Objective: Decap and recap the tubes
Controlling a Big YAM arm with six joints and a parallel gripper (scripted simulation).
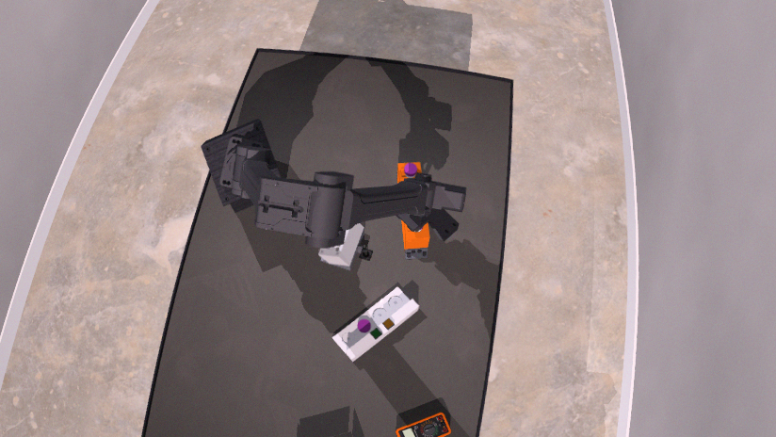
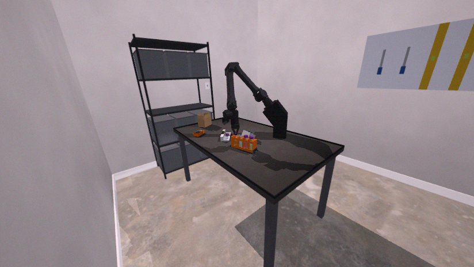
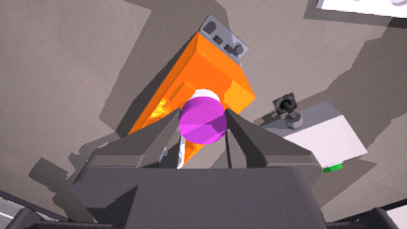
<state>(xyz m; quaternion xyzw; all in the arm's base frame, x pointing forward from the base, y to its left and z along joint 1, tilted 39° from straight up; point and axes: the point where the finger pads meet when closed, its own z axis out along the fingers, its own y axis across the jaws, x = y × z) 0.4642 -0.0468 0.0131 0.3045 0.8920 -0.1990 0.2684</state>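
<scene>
My gripper is now right at the cap. The rest, counted from my hand: green key: 22 cm behind, 5 cm to the right, 5 cm below; blue key: 21 cm behind, 5 cm below; key housing: 20 cm behind, 6 cm below, 3 cm to the right.
</scene>
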